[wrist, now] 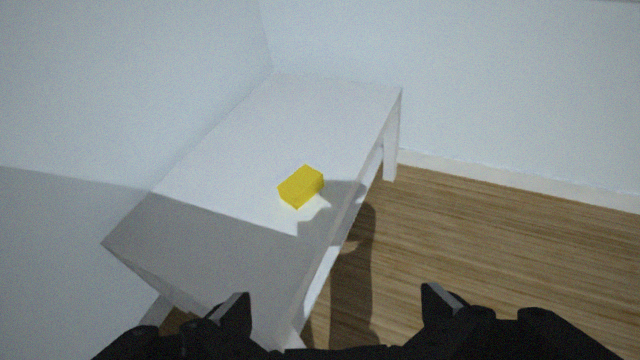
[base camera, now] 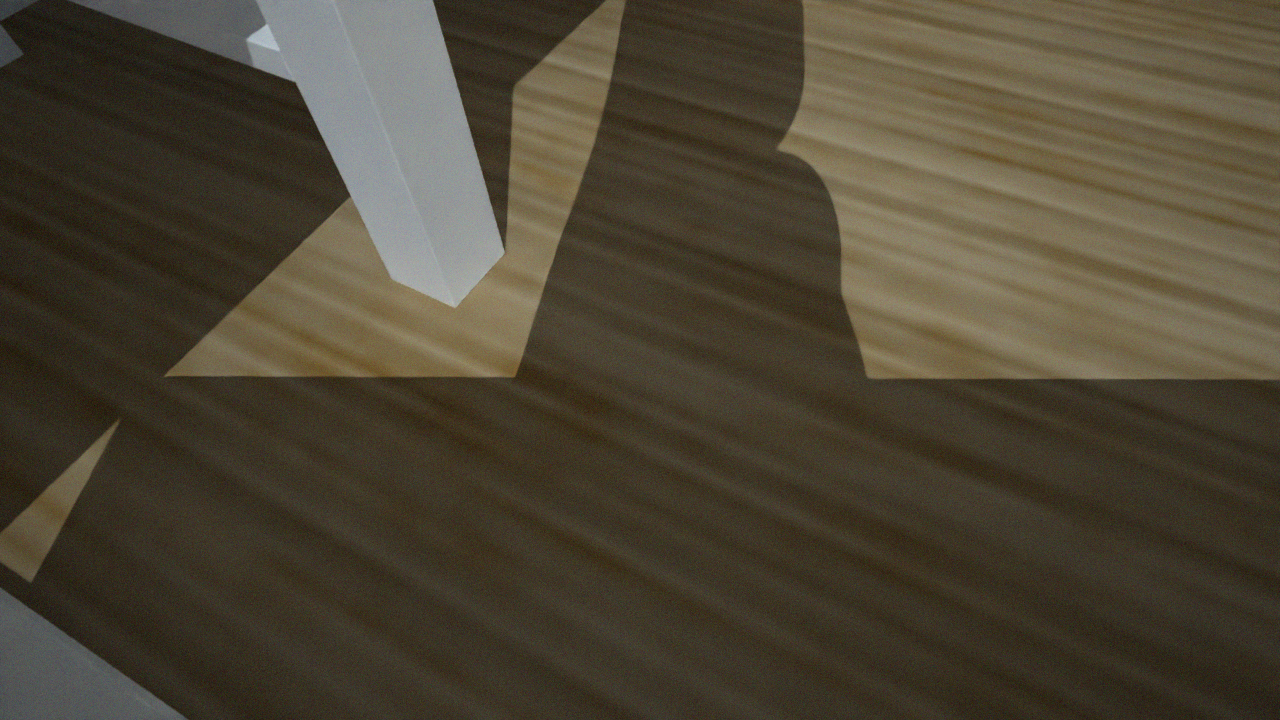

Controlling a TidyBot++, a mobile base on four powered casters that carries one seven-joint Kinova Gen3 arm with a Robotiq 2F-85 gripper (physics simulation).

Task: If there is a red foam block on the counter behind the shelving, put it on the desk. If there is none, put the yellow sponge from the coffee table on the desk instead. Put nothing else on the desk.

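Places are measured from the arm's base along level axes (x ahead, y right, z down), in metres.
Pixels of known places: gripper, fingertip midpoint: [wrist: 335,307].
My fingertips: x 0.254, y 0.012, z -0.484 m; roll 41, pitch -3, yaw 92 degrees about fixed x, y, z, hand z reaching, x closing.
Behind a point stands the place of what it marks.
The yellow sponge [wrist: 300,187] @[y -0.071, x 0.700, z -0.093 m] lies on the white coffee table [wrist: 300,115] @[y -0.078, x 1.071, z -0.048 m], near its long right-hand edge in the wrist view. My gripper [wrist: 335,307] @[y 0.012, x 0.254, z -0.484 m] is open with nothing between its fingers; its fingertips show at the bottom of the wrist view, and the sponge lies beyond them, apart from them. A white table leg [base camera: 402,152] @[y -0.132, x 0.375, z 0.293 m] stands on the floor at the upper left of the base camera view. No red foam block shows in either view, and I cannot make out the counter, the shelving or the desk.
A pale wall [wrist: 100,90] @[y -0.532, x 0.875, z -0.341 m] runs along the table's left side, and another wall [wrist: 500,90] @[y 0.622, x 1.095, z -0.034 m] stands past its far end. Wooden floor [base camera: 716,537] @[y 0.013, x 0.233, z 0.402 m] [wrist: 525,260] @[y 0.654, x 0.670, z 0.402 m] lies to the table's right. A grey surface [base camera: 62,671] @[y -0.251, x 0.163, z 0.377 m] cuts across the lower left corner of the base camera view. Shadows cross the table and floor.
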